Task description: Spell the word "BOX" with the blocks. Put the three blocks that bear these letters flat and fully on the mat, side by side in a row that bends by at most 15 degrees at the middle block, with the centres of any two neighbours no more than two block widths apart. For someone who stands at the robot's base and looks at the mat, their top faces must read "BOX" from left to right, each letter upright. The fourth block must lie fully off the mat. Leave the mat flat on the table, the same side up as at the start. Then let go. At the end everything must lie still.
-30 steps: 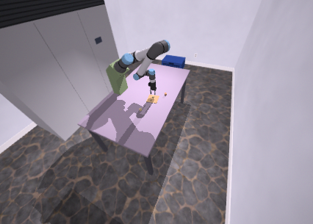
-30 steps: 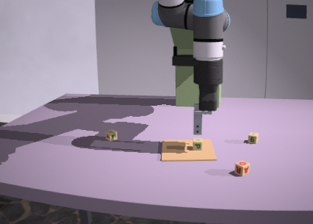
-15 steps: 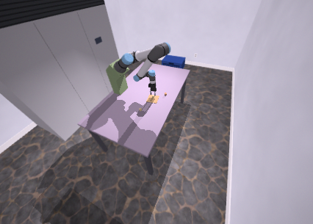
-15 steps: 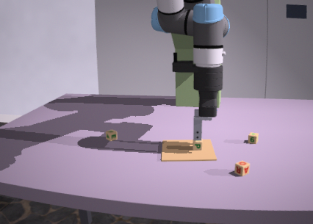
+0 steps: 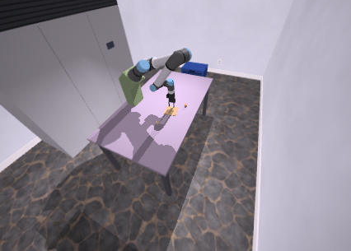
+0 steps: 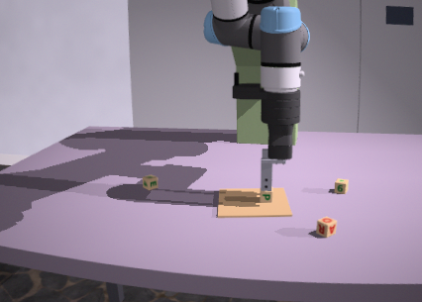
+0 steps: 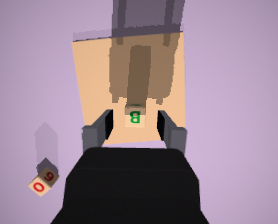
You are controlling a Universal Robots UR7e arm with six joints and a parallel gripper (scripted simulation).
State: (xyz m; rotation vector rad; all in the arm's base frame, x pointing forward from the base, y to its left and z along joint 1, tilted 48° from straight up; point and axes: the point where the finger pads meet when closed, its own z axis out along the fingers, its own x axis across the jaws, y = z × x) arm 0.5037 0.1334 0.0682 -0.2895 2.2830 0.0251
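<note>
Right now the mat is 1 cm ahead of my hand, 2 cm to the right of it and 5 cm below it.
</note>
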